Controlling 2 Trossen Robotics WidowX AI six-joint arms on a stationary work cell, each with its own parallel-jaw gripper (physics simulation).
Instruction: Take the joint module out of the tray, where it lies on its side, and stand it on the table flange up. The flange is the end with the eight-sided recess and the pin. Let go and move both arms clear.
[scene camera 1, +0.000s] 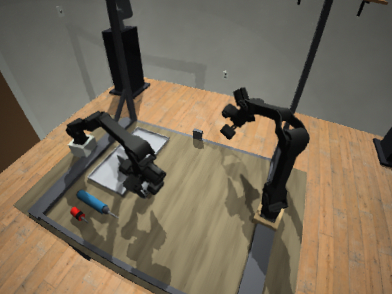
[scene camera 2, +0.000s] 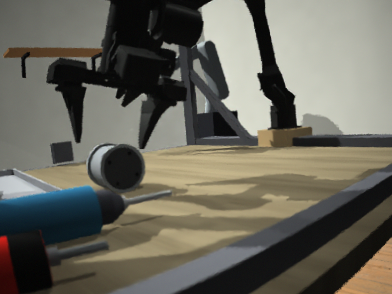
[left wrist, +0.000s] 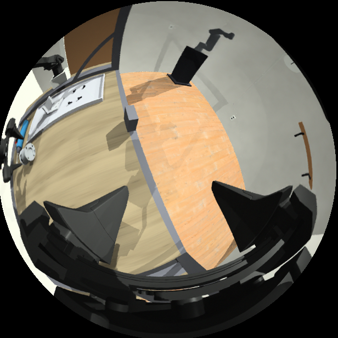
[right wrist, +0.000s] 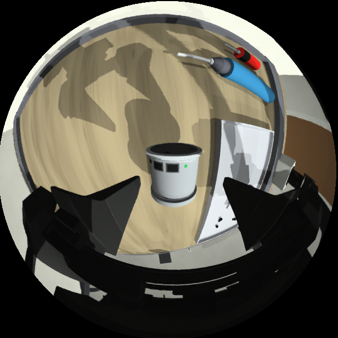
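Seen in the pictures: left gripper, fingertip midpoint: (scene camera 1: 231, 127) (scene camera 2: 119, 102); right gripper, fingertip midpoint: (scene camera 1: 142, 185) (scene camera 2: 110, 146); left arm's base at its link origin: (scene camera 1: 269, 213) (scene camera 2: 284, 128); right arm's base at its link origin: (scene camera 1: 80, 140).
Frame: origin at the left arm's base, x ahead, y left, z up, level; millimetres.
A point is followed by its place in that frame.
Observation:
The joint module (scene camera 2: 122, 167) @(z -8, x 511, y 191 mm) (left wrist: 27, 152) (right wrist: 175, 175), a white cylinder, lies on its side on the table (scene camera 1: 200, 215) @(z -41, x 246, y 127 mm) (scene camera 2: 300, 175) @(z -41, x 310, y 307 mm), outside the tray (scene camera 1: 102, 175) @(z -37, x 752, y 201 mm) (left wrist: 95, 90) (right wrist: 260, 145). In scene camera 2 its dark end with small holes faces the camera; a pale end faces the left wrist camera. The eight-sided recess and pin cannot be made out. The right gripper hides it in scene camera 1. My right gripper (scene camera 2: 110, 142) @(z 19, x 515, y 164 mm) (right wrist: 183, 181) is open and empty, its fingertips pointing down just above the module's sides. My left gripper (scene camera 1: 231, 121) @(z 106, x 319, y -293 mm) (left wrist: 170, 188) is open and empty, raised far away.
A blue-handled tool (scene camera 1: 92, 201) @(z -1, x 652, y 337 mm) (scene camera 2: 50, 212) @(z -12, x 633, y 350 mm) (right wrist: 247, 80) and a red one (scene camera 1: 77, 213) @(z -6, x 665, y 412 mm) (scene camera 2: 25, 260) @(z -17, x 661, y 427 mm) (right wrist: 247, 58) lie near the tray. A small grey block (scene camera 1: 198, 134) @(z 0, x 487, y -266 mm) (scene camera 2: 62, 152) @(z -9, x 498, y -263 mm) (left wrist: 130, 118) stands at the table's far edge. Small dark parts lie in the tray.

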